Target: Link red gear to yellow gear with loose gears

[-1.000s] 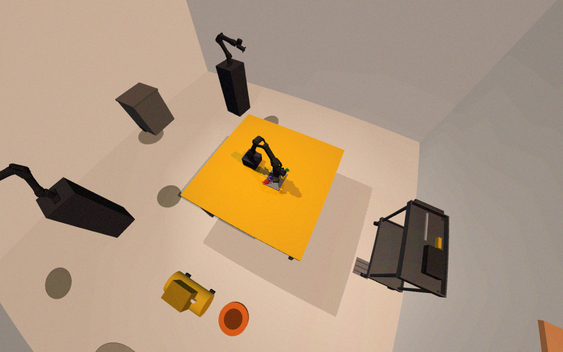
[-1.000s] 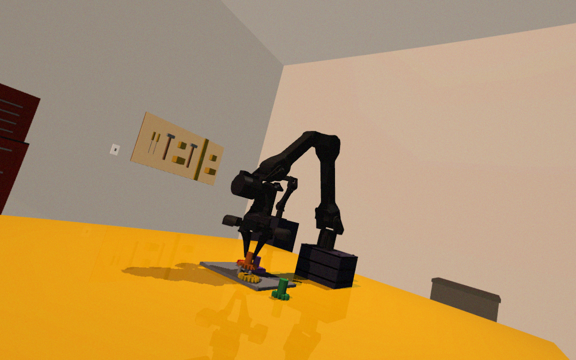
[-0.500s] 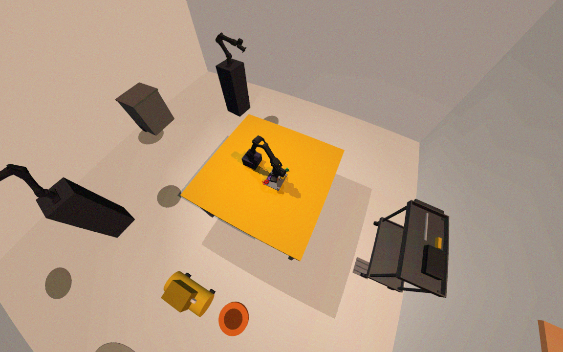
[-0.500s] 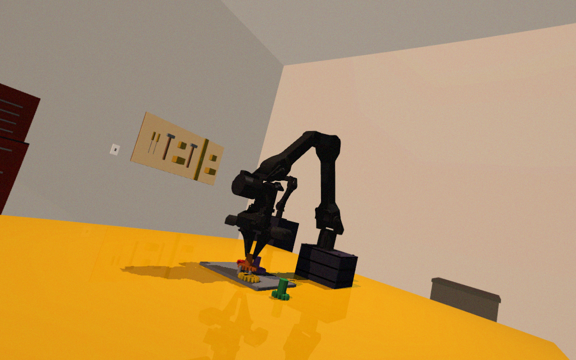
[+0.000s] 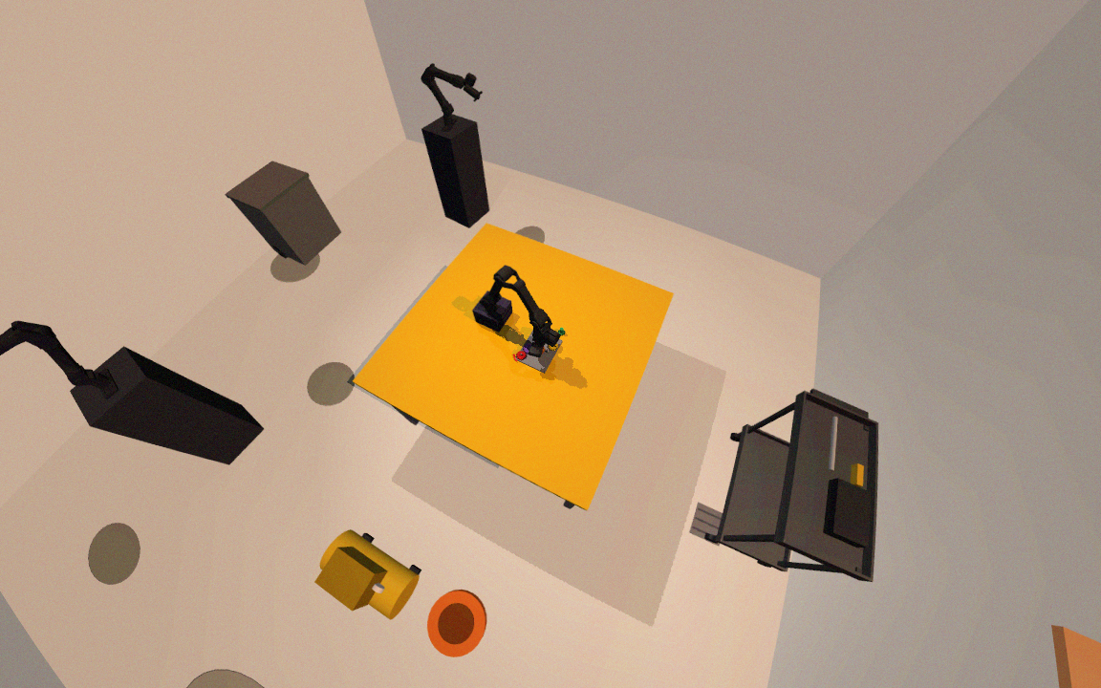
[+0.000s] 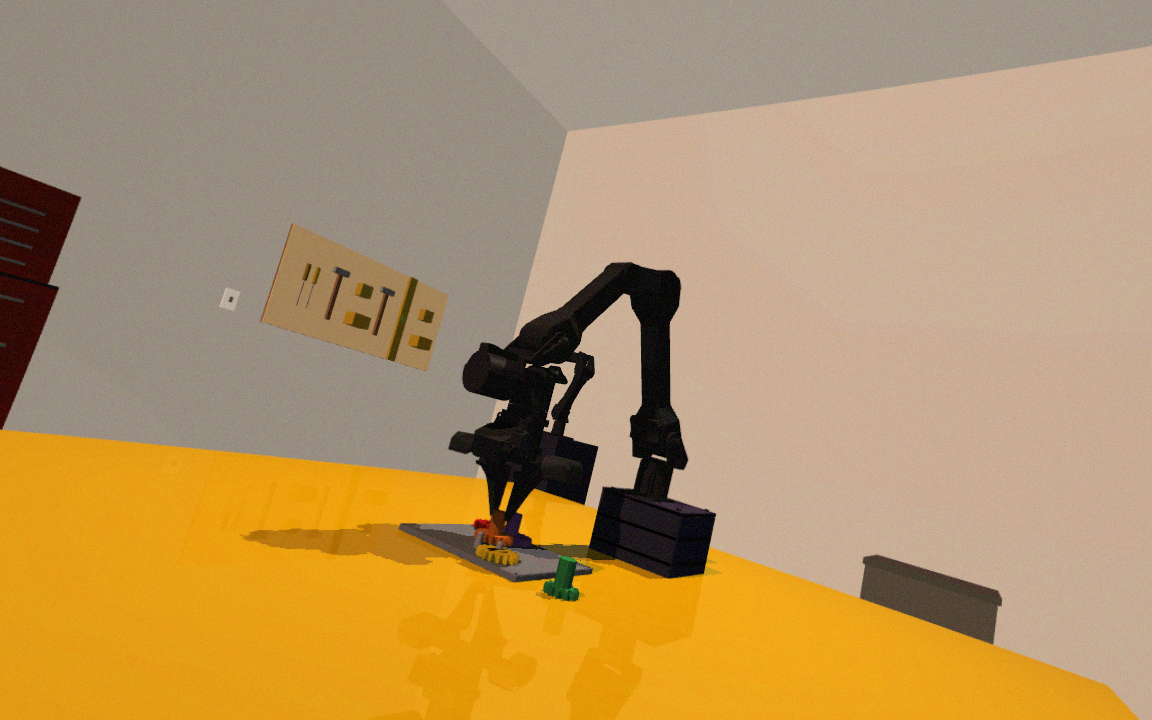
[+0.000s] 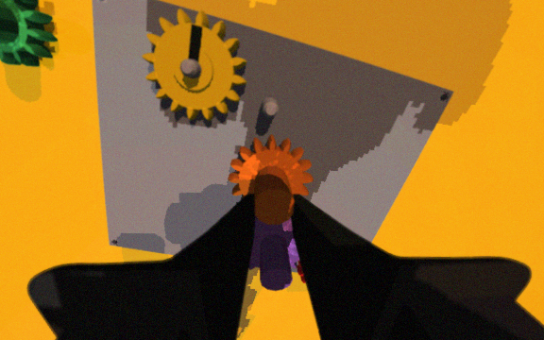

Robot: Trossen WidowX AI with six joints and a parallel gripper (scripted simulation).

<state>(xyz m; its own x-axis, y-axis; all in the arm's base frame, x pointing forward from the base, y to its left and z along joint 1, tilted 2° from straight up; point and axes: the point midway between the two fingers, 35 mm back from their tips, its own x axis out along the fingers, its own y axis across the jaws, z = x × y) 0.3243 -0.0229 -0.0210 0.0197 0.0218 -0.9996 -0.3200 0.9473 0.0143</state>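
My gripper tip is now 50 mm past the purple gear, 20 mm to the left of it and 20 mm above it. The rest, counted from my gripper tip: green gear (40 mm ahead, 160 mm to the left, 30 mm below); orange gear (10 mm below); red gear (60 mm behind, 80 mm to the right, 30 mm below).
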